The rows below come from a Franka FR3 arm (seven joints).
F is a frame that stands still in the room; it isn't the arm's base.
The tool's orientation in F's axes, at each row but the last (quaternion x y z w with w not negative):
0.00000 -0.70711 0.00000 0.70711
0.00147 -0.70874 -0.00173 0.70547
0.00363 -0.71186 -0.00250 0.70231
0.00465 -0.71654 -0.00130 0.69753
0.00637 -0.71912 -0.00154 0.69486
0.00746 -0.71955 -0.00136 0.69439
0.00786 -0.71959 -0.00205 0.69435
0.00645 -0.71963 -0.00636 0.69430
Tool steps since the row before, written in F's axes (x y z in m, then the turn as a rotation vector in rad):
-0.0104 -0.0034 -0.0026 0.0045 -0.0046 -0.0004
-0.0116 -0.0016 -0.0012 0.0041 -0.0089 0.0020
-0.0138 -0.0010 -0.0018 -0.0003 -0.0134 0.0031
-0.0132 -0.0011 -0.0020 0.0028 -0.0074 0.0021
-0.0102 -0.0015 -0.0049 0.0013 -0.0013 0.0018
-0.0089 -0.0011 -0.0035 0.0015 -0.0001 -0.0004
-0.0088 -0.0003 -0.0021 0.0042 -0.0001 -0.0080
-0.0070 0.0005 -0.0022 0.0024 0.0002 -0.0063
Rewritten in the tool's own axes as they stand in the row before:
-0.0026 -0.0034 0.0104 -0.0004 -0.0046 -0.0045
-0.0011 -0.0016 0.0116 0.0020 -0.0089 -0.0041
-0.0016 -0.0010 0.0138 0.0032 -0.0134 0.0003
-0.0016 -0.0011 0.0133 0.0021 -0.0074 -0.0028
-0.0045 -0.0015 0.0104 0.0018 -0.0013 -0.0014
-0.0032 -0.0011 0.0090 -0.0005 -0.0001 -0.0015
-0.0018 -0.0003 0.0089 -0.0081 -0.0002 -0.0039
-0.0020 0.0005 0.0071 -0.0064 0.0001 -0.0022

